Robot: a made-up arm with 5 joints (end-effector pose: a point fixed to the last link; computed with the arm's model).
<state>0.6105 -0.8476 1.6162 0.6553 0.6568</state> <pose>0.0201 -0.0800 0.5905 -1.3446 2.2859 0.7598</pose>
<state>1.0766 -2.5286 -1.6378 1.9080 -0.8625</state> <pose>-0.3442 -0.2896 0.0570 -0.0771 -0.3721 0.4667</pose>
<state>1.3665 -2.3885 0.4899 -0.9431 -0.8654</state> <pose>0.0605 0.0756 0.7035 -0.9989 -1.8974 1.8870</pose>
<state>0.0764 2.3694 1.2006 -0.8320 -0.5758</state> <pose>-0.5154 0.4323 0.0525 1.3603 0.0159 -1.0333</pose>
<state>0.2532 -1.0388 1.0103 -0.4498 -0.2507</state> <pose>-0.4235 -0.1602 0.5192 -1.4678 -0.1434 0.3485</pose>
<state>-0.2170 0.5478 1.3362 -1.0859 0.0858</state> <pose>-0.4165 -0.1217 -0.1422 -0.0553 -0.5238 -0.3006</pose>
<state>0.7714 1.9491 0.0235 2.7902 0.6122</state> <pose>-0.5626 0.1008 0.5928 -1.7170 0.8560 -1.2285</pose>
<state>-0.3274 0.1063 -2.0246 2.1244 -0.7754</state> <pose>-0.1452 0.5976 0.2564 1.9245 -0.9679 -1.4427</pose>
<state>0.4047 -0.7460 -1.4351 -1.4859 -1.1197</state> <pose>-0.6025 0.4183 0.0724 2.4959 0.2096 1.0932</pose>
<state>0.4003 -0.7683 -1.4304 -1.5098 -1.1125</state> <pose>-0.6059 0.4112 0.0642 2.4679 0.2275 1.0827</pose>
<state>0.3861 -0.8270 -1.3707 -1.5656 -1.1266</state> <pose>-0.6266 0.3842 0.0562 2.4266 0.3146 1.0004</pose>
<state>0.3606 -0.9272 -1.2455 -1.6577 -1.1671</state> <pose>-0.6622 0.3329 0.0527 2.3449 0.4676 0.8302</pose>
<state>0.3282 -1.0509 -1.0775 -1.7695 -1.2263</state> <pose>-0.6978 0.2675 0.0597 2.2005 0.6323 0.6058</pose>
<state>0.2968 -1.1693 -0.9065 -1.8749 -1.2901</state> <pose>-0.7222 0.2076 0.0779 2.0175 0.7559 0.3871</pose>
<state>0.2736 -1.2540 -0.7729 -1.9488 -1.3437</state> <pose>-0.7341 0.1684 0.0992 1.8611 0.8247 0.2259</pose>
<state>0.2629 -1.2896 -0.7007 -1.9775 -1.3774</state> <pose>-0.7383 0.1523 0.1147 1.7865 0.8560 0.1422</pose>
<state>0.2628 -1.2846 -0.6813 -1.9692 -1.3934</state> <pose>-0.7391 0.1519 0.1227 1.7910 0.8689 0.1185</pose>
